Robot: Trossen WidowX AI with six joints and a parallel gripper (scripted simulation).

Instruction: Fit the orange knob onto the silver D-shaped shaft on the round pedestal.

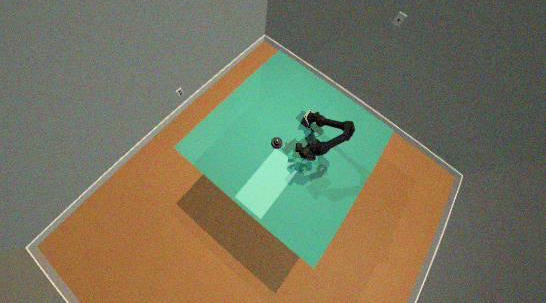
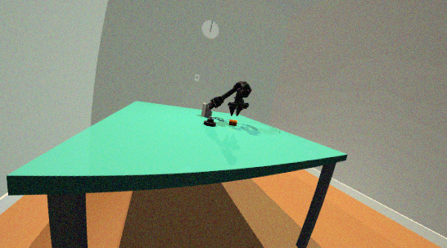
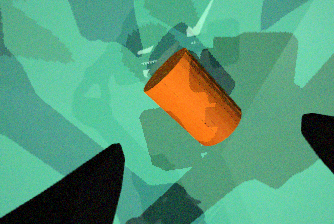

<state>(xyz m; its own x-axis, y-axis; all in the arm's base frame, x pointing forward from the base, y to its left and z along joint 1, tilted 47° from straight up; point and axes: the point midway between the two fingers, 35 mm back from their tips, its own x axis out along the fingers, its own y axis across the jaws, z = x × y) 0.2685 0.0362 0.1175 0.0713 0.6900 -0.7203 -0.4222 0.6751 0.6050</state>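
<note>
The orange knob is 5 cm below my gripper tip, 1 cm to the left of it and 1 cm ahead of it. The rest, counted from my gripper tip: round pedestal (22 cm to the right, 4 cm below, 4 cm ahead).
</note>
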